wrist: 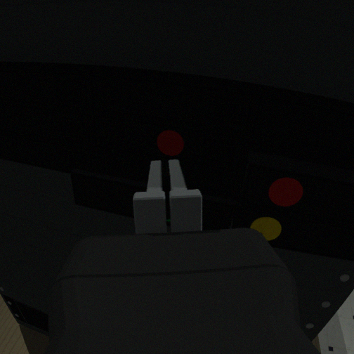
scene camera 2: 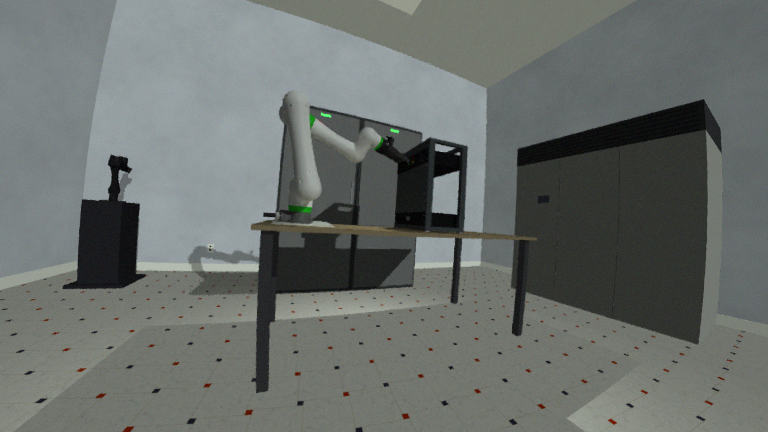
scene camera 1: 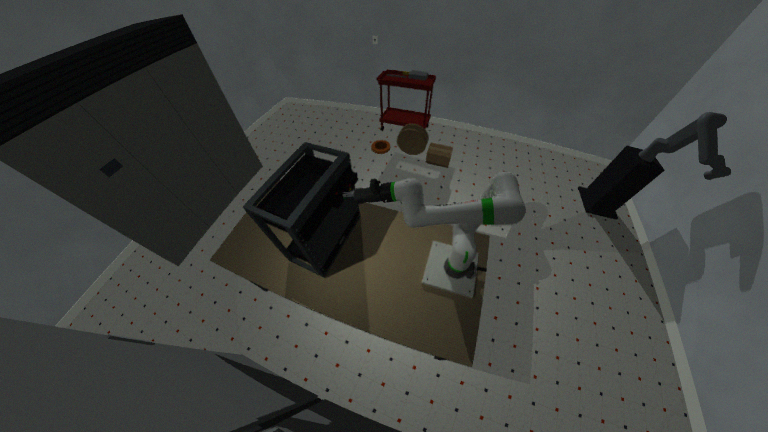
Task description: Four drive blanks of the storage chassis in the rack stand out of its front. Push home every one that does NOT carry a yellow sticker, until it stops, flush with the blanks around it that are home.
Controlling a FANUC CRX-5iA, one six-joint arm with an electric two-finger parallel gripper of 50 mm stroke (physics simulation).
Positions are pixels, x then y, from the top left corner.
Labels:
rack: wrist 249, 104; scene camera 2; scene camera 1
same spot on rack: point(scene camera 2: 414, 196) = point(scene camera 1: 344, 216)

